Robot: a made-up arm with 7 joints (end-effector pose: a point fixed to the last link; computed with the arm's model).
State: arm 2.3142 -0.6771 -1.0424 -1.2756 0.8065 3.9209 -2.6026
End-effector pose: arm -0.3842 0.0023 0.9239 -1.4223 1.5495 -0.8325
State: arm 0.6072 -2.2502 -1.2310 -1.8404 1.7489 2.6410 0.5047
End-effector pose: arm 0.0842 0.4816 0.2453 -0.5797 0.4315 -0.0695
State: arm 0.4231 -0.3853 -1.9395 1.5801 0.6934 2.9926 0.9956
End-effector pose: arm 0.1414 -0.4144 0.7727 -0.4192 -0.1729 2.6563
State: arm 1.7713 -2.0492 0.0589 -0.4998 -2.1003 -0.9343 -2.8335
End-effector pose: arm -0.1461 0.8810 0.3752 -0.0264 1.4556 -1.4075
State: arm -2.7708 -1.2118 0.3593 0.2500 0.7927 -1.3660 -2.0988
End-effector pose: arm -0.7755 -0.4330 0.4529 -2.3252 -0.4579 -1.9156
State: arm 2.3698 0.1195 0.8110 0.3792 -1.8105 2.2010 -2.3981
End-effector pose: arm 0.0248 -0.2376 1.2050 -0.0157 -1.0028 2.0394
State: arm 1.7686 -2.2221 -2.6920 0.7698 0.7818 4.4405 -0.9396
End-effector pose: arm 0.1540 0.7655 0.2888 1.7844 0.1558 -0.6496
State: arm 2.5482 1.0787 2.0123 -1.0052 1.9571 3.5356 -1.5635
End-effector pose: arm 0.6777 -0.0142 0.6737 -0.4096 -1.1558 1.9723
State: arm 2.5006 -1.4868 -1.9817 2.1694 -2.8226 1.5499 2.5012
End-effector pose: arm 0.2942 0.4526 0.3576 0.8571 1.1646 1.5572
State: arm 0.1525 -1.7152 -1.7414 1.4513 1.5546 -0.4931 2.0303
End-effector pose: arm 0.4587 -0.6422 0.2948 -0.3124 -2.8146 -0.3638
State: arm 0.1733 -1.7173 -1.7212 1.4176 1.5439 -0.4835 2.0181
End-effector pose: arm 0.4899 -0.6291 0.2802 -0.2229 -2.7981 -0.3658
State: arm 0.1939 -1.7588 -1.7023 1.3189 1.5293 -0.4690 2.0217
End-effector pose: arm 0.5542 -0.6045 0.2439 -0.0755 -2.7263 -0.3306
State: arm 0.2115 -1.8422 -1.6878 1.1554 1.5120 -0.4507 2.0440
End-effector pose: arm 0.6398 -0.5587 0.1746 0.1140 -2.5926 -0.2649
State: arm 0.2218 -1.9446 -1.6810 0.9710 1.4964 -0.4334 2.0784
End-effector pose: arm 0.7092 -0.4961 0.0798 0.2919 -2.4301 -0.1993
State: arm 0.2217 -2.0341 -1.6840 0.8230 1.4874 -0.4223 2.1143
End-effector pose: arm 0.7399 -0.4421 -0.0078 0.4072 -2.2927 -0.1543
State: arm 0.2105 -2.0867 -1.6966 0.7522 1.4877 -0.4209 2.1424
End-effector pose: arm 0.7409 -0.4229 -0.0544 0.4341 -2.2223 -0.1307
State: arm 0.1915 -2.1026 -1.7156 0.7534 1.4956 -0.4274 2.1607
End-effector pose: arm 0.7298 -0.4387 -0.0570 0.3880 -2.2162 -0.1193
